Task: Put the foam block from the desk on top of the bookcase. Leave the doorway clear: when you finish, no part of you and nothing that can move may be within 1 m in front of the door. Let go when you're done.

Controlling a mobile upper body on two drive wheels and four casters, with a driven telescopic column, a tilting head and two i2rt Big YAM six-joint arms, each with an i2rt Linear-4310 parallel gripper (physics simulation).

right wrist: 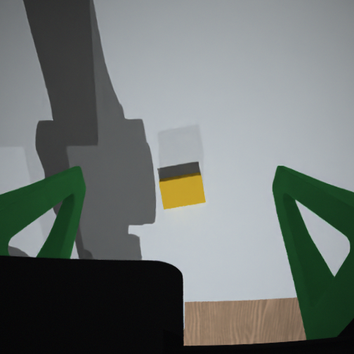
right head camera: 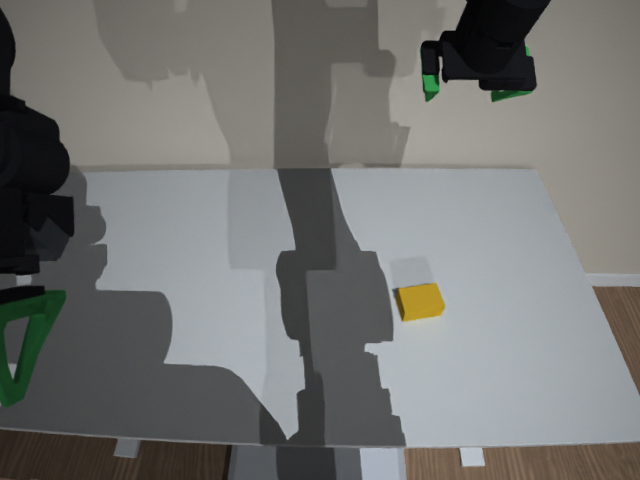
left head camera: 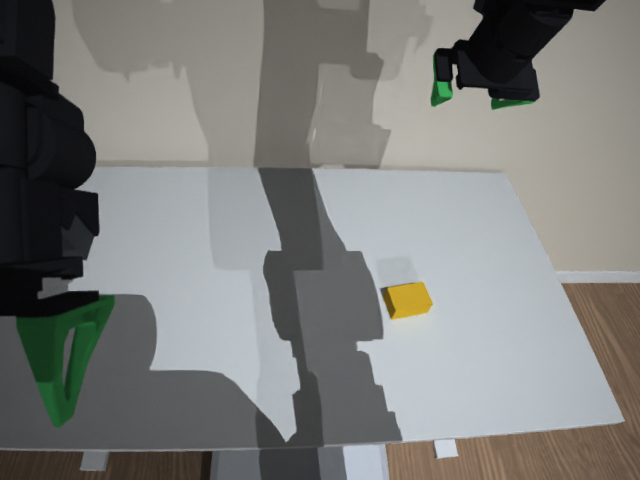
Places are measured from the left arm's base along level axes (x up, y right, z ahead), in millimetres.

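Pixels of known places: right gripper, fingertip midpoint: (right head camera: 459,97) (left head camera: 462,104).
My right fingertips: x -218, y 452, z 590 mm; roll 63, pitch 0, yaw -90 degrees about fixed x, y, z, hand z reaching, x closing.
Observation:
Behind a point stands the place of what it marks.
The yellow foam block (left head camera: 408,300) @[x -645, y 457, z 482 mm] (right head camera: 420,302) @[x -645, y 459, z 482 mm] (right wrist: 182,191) lies on the pale desk (left head camera: 480,361) @[x -690, y 610, z 353 mm] (right head camera: 496,372) @[x -690, y 610, z 343 mm] (right wrist: 250,100), right of the middle in both head views. My right gripper (left head camera: 467,104) @[x -218, y 452, z 590 mm] (right head camera: 460,98) @[x -218, y 452, z 590 mm] (right wrist: 178,176) is open and empty, high above the desk. In the right wrist view the block lies between and below its spread green fingers, nearer the left one. My left gripper (left head camera: 61,361) (right head camera: 23,351) is at the left of both head views, over the desk's left part; one green finger shows, it is open and holds nothing visible. The bookcase and the door do not show.
A beige wall (left head camera: 584,155) @[x -619, y 1154, z 992 mm] (right head camera: 584,155) @[x -652, y 1041, z 993 mm] rises behind the desk's far edge. Wooden floor (left head camera: 610,330) @[x -1410, y 1705, z 709 mm] (right head camera: 620,330) @[x -1410, y 1525, z 751 mm] (right wrist: 240,320) shows beyond the desk's right and near edges. Dark arm shadows cross the desk. A grey-white base part (left head camera: 364,465) @[x -1150, y 412, z 205 mm] (right head camera: 382,465) @[x -1150, y 416, z 215 mm] shows below the near edge.

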